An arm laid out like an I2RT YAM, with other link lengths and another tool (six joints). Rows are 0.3 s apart.
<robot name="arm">
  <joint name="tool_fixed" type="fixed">
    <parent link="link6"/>
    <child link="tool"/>
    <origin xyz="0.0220 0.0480 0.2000" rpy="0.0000 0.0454 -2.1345"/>
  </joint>
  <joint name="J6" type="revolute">
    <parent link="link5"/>
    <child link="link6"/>
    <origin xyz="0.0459 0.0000 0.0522" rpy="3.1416 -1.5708 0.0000"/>
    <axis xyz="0 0 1"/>
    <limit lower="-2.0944" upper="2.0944"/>
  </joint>
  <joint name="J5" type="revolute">
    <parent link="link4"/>
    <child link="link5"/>
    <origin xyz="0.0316 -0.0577 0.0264" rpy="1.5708 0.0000 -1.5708"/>
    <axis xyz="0 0 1"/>
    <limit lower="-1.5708" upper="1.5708"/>
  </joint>
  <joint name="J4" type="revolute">
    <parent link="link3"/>
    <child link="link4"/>
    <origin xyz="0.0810 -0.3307 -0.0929" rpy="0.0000 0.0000 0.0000"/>
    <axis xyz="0 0 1"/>
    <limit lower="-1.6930" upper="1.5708"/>
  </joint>
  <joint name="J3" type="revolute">
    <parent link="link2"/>
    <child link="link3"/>
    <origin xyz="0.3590 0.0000 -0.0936" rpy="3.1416 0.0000 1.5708"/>
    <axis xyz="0 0 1"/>
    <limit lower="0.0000" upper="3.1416"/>
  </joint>
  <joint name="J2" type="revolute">
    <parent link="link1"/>
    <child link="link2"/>
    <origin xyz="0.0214 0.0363 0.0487" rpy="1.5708 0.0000 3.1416"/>
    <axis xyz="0 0 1"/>
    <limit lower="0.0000" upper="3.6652"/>
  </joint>
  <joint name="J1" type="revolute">
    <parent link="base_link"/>
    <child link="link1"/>
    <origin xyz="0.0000 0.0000 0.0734" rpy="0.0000 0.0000 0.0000"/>
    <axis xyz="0 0 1"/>
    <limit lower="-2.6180" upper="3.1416"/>
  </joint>
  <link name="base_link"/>
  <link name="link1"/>
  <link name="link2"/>
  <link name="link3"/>
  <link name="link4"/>
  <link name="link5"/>
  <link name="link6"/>
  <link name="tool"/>
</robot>
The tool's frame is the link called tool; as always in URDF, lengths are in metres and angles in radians.
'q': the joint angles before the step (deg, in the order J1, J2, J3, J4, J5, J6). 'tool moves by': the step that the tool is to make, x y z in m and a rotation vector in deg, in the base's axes. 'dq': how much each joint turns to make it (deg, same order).
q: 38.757 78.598 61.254 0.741 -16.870 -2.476
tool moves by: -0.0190 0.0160 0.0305 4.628 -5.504 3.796
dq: 1.798 -1.543 -1.553 7.072 -1.958 -0.423
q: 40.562 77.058 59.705 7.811 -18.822 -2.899
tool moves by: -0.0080 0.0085 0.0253 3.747 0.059 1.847
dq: 0.385 -0.092 1.093 2.169 -1.843 2.815
